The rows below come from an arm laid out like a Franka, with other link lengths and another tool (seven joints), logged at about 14 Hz.
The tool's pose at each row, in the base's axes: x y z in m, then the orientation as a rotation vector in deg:
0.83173 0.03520 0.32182 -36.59 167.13 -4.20
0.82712 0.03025 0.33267 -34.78 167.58 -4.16
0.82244 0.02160 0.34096 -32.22 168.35 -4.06
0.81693 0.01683 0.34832 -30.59 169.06 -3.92
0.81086 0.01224 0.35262 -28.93 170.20 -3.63
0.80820 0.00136 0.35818 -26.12 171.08 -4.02
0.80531 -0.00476 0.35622 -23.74 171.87 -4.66
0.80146 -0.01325 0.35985 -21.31 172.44 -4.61
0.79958 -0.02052 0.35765 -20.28 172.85 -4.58
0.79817 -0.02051 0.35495 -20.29 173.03 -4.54
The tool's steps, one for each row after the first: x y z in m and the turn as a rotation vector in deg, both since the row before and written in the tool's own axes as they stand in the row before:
0.00469 -0.00347 -0.01138 0.05 0.10 1.24
0.00653 -0.00675 -0.00879 0.00 0.30 1.77
0.00582 -0.00297 -0.00804 -0.09 0.41 1.15
0.00668 -0.00250 -0.00506 -0.27 0.82 1.21
0.00544 -0.00974 -0.00565 0.29 0.52 1.90
0.00479 -0.00486 0.00175 0.43 0.56 1.59
0.00562 -0.00738 -0.00374 0.01 0.30 1.63
0.00382 -0.00645 0.00226 -0.02 0.30 0.70
0.00162 0.00050 0.00253 -0.05 0.17 0.00

